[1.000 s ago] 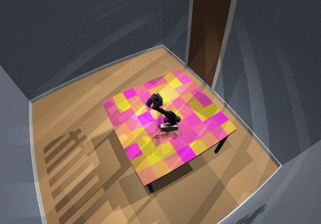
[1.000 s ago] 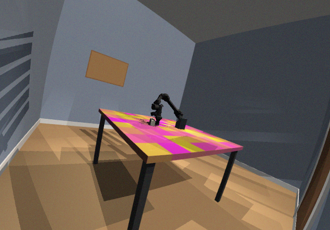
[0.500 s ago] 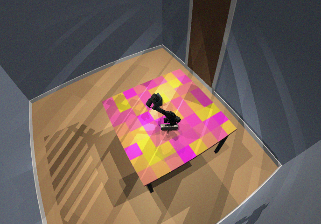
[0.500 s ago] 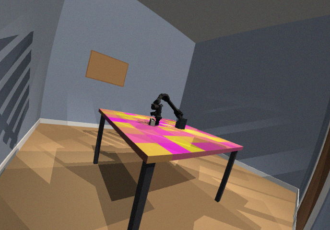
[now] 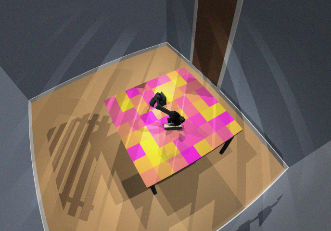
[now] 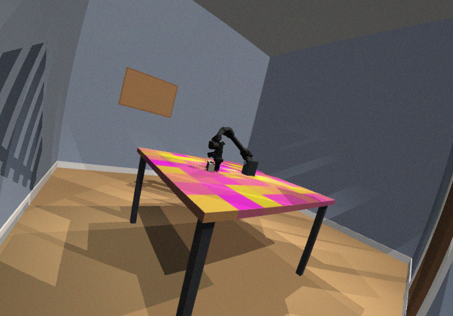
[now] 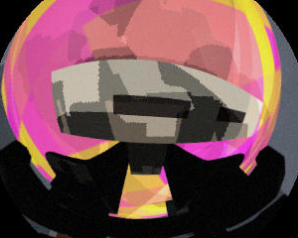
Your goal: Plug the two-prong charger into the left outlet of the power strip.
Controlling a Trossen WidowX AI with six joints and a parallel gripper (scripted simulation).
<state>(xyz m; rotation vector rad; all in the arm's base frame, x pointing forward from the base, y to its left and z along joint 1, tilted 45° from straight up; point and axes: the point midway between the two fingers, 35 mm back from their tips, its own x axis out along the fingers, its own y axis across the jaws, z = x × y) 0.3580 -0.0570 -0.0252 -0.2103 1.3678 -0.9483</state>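
Right now the charger is 20 mm ahead of my gripper tip, 10 mm to the right of it and 10 mm above it.
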